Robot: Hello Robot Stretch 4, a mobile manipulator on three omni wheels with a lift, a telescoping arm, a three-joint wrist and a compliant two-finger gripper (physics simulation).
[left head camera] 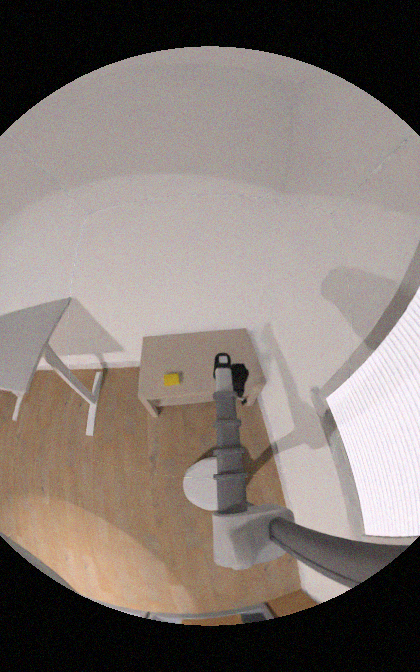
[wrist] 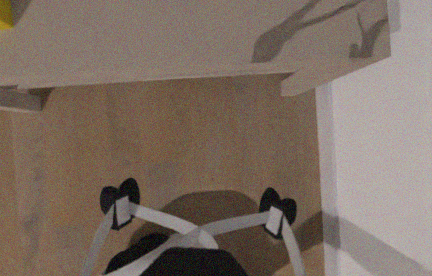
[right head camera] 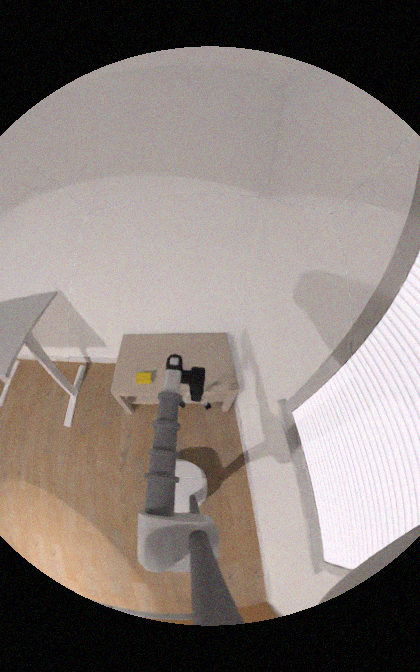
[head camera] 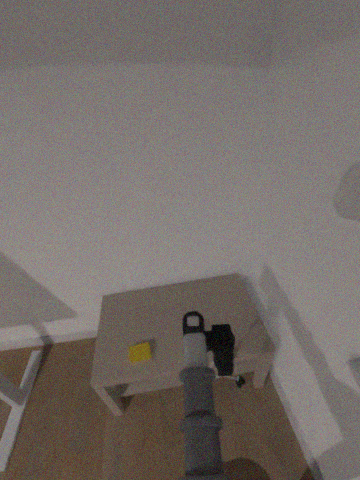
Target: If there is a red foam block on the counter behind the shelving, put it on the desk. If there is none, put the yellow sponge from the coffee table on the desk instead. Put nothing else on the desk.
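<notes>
A yellow sponge lies near the left front of the wooden coffee table. A corner of the sponge shows at the top left edge of the wrist view. My gripper is open and empty, its fingers wide apart. It points down by the table's front edge, to the right of the sponge and apart from it. The grey desk stands to the left of the coffee table. The counter and a red foam block do not show.
White desk legs stand on the floor left of the coffee table. The right wall with a window blind runs close beside the table and arm. Part of the shelving shows at the bottom edge.
</notes>
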